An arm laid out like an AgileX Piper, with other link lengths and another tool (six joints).
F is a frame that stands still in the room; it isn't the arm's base.
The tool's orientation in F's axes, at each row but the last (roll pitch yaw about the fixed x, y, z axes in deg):
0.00, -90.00, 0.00
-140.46, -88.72, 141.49
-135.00, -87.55, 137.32
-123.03, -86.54, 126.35
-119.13, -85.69, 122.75
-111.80, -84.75, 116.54
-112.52, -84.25, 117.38
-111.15, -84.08, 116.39
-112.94, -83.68, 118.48
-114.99, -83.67, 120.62
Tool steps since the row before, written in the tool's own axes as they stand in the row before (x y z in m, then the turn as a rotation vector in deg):
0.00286, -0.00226, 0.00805, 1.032, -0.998, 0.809
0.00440, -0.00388, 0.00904, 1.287, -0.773, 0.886
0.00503, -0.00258, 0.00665, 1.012, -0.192, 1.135
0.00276, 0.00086, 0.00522, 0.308, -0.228, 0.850
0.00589, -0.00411, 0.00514, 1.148, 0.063, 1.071
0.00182, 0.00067, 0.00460, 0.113, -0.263, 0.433
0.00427, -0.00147, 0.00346, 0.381, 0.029, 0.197
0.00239, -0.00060, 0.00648, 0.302, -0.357, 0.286
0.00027, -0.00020, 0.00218, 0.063, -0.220, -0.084
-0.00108, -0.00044, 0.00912, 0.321, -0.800, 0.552
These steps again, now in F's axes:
-0.00805, -0.00226, 0.00286, -0.809, -0.998, 1.032
-0.00904, -0.00398, 0.00430, -0.894, -0.771, 1.282
-0.00670, -0.00270, 0.00490, -1.158, -0.209, 0.983
-0.00536, 0.00069, 0.00254, -0.846, -0.262, 0.291
-0.00511, -0.00405, 0.00596, -1.119, 0.066, 1.101
-0.00471, 0.00043, 0.00160, -0.415, -0.288, 0.120
-0.00352, -0.00138, 0.00425, -0.216, 0.046, 0.369
-0.00650, -0.00098, 0.00219, -0.267, -0.353, 0.324
-0.00216, -0.00039, 0.00020, 0.101, -0.204, 0.089
-0.00896, -0.00145, -0.00145, -0.490, -0.817, 0.373

